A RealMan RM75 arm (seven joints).
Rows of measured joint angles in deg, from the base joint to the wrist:
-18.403, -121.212, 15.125, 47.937, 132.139, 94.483, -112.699
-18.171, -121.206, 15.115, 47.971, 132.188, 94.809, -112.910
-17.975, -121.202, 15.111, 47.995, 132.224, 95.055, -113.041
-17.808, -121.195, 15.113, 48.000, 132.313, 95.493, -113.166
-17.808, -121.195, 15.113, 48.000, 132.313, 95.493, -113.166
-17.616, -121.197, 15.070, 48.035, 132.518, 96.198, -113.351
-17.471, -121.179, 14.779, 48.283, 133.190, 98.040, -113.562
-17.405, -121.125, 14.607, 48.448, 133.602, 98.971, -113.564
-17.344, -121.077, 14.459, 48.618, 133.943, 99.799, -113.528
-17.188, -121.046, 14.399, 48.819, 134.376, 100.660, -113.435
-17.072, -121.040, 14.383, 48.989, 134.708, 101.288, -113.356
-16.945, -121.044, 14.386, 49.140, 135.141, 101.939, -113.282
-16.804, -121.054, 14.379, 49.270, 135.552, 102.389, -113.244
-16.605, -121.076, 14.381, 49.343, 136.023, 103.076, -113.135
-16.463, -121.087, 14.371, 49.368, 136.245, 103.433, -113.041
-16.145, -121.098, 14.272, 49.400, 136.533, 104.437, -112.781
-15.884, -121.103, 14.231, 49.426, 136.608, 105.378, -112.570
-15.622, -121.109, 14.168, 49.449, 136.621, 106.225, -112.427
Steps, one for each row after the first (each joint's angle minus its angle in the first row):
0.232, 0.006, -0.010, 0.034, 0.049, 0.326, -0.211
0.428, 0.010, -0.014, 0.058, 0.085, 0.572, -0.342
0.595, 0.017, -0.012, 0.063, 0.174, 1.010, -0.467
0.595, 0.017, -0.012, 0.063, 0.174, 1.010, -0.467
0.787, 0.015, -0.055, 0.098, 0.379, 1.715, -0.652
0.932, 0.033, -0.346, 0.346, 1.051, 3.557, -0.863
0.998, 0.087, -0.518, 0.511, 1.463, 4.488, -0.865
1.059, 0.135, -0.666, 0.681, 1.804, 5.316, -0.829
1.215, 0.166, -0.726, 0.882, 2.237, 6.177, -0.736
1.331, 0.172, -0.742, 1.052, 2.569, 6.805, -0.657
1.458, 0.168, -0.739, 1.203, 3.002, 7.456, -0.583
1.599, 0.158, -0.746, 1.333, 3.413, 7.906, -0.545
1.798, 0.136, -0.744, 1.406, 3.884, 8.593, -0.436
1.940, 0.125, -0.754, 1.431, 4.106, 8.950, -0.342
2.258, 0.114, -0.853, 1.463, 4.394, 9.954, -0.082
2.519, 0.109, -0.894, 1.489, 4.469, 10.895, 0.129
2.781, 0.103, -0.957, 1.512, 4.482, 11.742, 0.272

